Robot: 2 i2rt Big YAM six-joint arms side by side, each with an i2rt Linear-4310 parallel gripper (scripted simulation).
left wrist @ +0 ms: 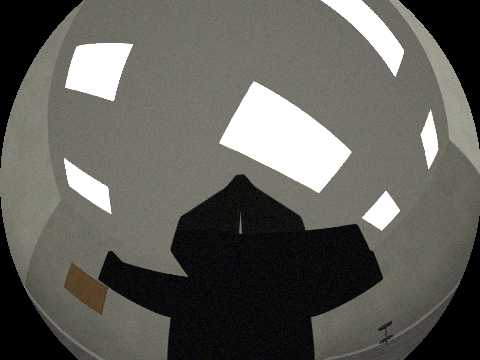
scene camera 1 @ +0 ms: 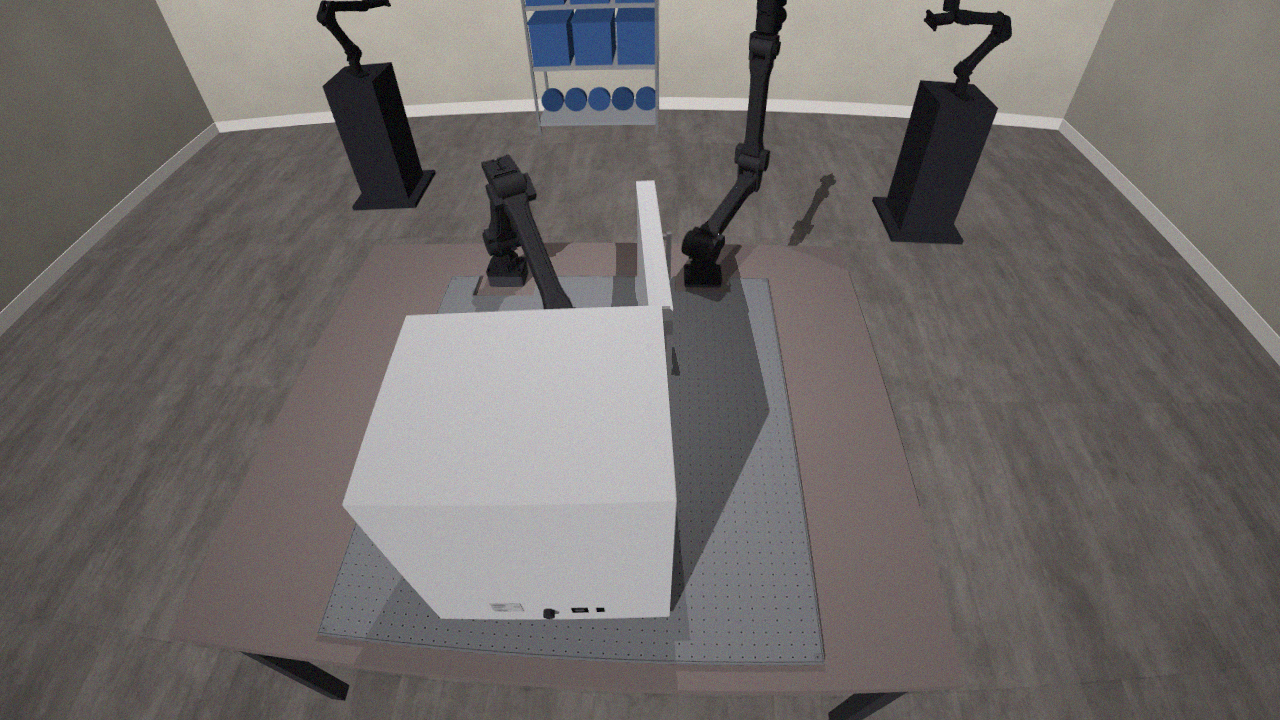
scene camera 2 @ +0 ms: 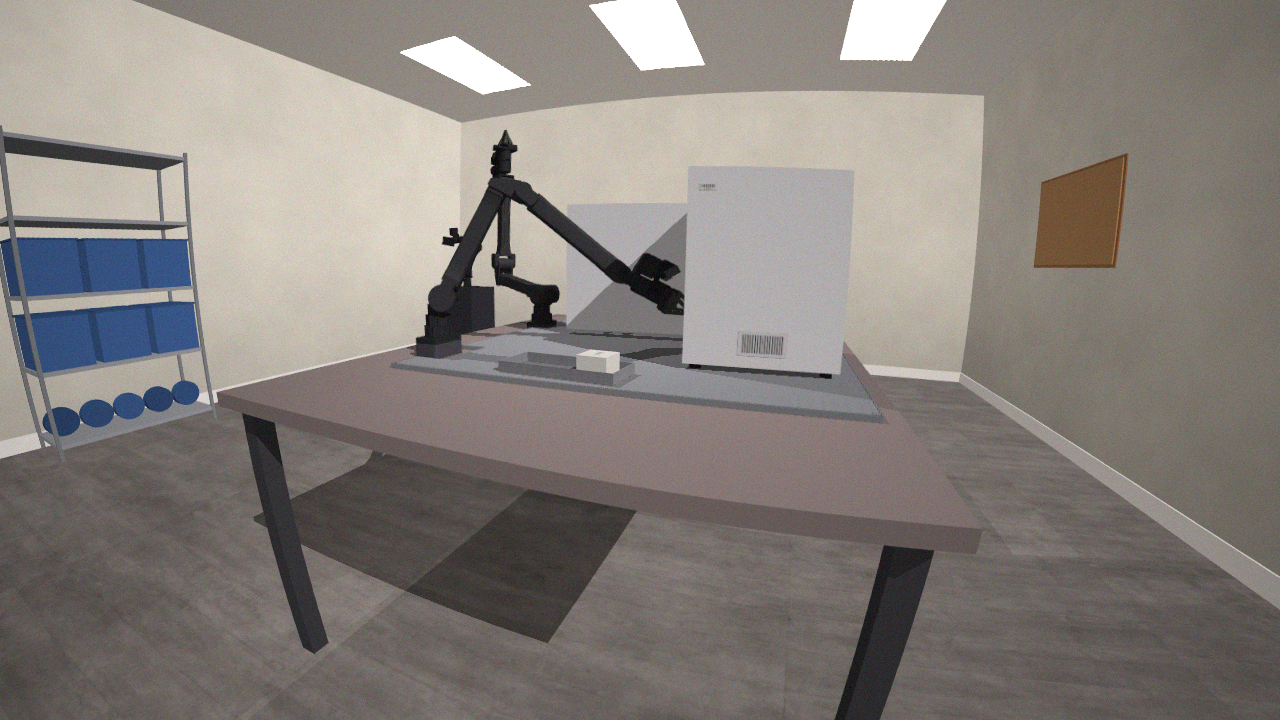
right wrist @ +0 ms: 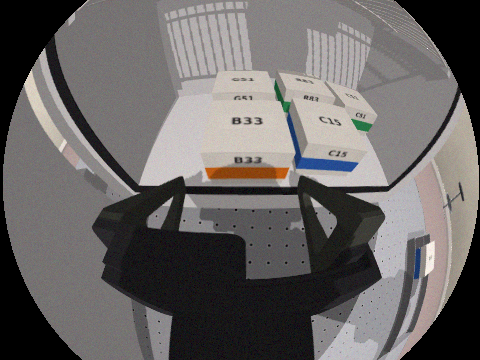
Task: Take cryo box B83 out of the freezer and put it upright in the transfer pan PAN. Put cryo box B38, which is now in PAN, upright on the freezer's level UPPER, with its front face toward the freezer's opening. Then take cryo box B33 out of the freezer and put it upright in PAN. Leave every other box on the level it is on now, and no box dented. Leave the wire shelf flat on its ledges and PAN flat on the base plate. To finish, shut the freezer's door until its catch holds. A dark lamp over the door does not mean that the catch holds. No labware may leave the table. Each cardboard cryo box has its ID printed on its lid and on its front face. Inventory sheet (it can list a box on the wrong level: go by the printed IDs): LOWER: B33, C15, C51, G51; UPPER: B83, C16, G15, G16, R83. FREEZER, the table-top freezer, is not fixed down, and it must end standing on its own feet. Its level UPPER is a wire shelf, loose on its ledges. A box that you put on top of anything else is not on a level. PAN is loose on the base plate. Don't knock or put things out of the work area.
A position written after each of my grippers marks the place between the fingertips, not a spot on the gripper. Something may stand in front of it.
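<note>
A freezer (scene camera 1: pixel 515 462) is there for me to see, also visible in scene camera 2 (scene camera 2: pixel 768 249) and in the right wrist view (right wrist: pixel 130 94). In the left wrist view the freezer is out of frame. I see my left gripper (left wrist: pixel 240 181) as well, and my right gripper (right wrist: pixel 241 182).
</note>
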